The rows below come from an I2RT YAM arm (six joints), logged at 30 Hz.
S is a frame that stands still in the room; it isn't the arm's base.
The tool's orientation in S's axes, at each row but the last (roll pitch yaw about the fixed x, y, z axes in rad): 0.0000, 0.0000, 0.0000; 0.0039, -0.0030, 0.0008; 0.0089, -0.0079, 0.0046; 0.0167, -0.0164, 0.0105; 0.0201, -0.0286, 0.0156; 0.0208, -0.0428, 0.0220; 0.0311, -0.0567, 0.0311; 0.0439, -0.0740, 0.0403; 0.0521, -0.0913, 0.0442
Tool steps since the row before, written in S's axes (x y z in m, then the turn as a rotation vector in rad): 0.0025, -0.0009, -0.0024, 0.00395, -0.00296, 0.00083; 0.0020, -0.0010, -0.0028, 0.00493, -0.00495, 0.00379; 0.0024, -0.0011, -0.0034, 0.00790, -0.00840, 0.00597; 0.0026, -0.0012, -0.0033, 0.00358, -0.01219, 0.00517; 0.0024, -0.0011, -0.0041, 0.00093, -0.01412, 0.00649; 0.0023, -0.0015, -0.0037, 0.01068, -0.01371, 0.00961; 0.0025, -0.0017, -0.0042, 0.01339, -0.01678, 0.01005; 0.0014, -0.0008, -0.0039, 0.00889, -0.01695, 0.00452; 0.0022, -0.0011, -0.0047, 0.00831, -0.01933, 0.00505
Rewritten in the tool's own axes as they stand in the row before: 0.0025, -0.0009, -0.0024, 0.00395, -0.00296, 0.00083; 0.0020, -0.0010, -0.0028, 0.00494, -0.00494, 0.00379; 0.0024, -0.0011, -0.0034, 0.00791, -0.00838, 0.00598; 0.0025, -0.0013, -0.0033, 0.00354, -0.01214, 0.00532; 0.0023, -0.0012, -0.0041, 0.00089, -0.01400, 0.00675; 0.0021, -0.0016, -0.0038, 0.01078, -0.01375, 0.00945; 0.0022, -0.0019, -0.0043, 0.01341, -0.01689, 0.00983; 0.0011, -0.0010, -0.0039, 0.00851, -0.01711, 0.00466; 0.0017, -0.0014, -0.0048, 0.00788, -0.01943, 0.00537
